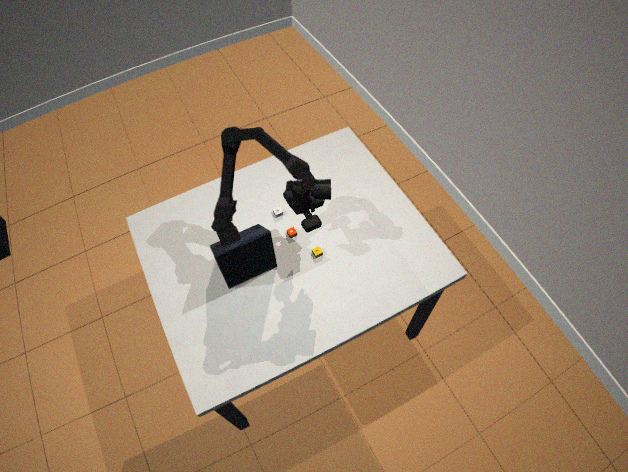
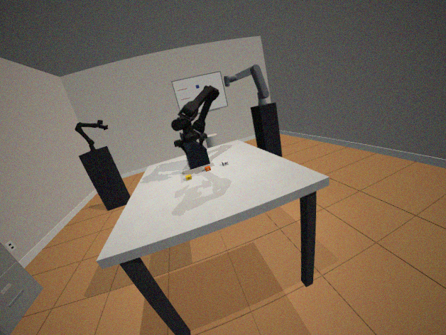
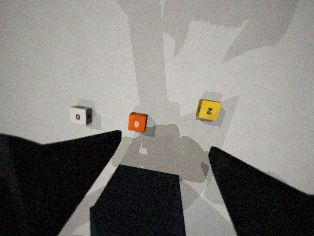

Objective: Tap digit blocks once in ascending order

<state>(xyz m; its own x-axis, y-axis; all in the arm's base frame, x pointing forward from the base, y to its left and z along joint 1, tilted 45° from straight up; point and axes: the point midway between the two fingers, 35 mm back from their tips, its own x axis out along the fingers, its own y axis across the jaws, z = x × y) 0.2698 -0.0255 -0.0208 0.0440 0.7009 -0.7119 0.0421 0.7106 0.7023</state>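
Right now my gripper tip is 3 cm past the white block, 17 cm to the right of it and 12 cm above it. The rest, counted from my gripper tip: yellow block 2 cm ahead, 8 cm to the right, 12 cm below; then orange block 3 cm behind, 5 cm to the left, 12 cm below.
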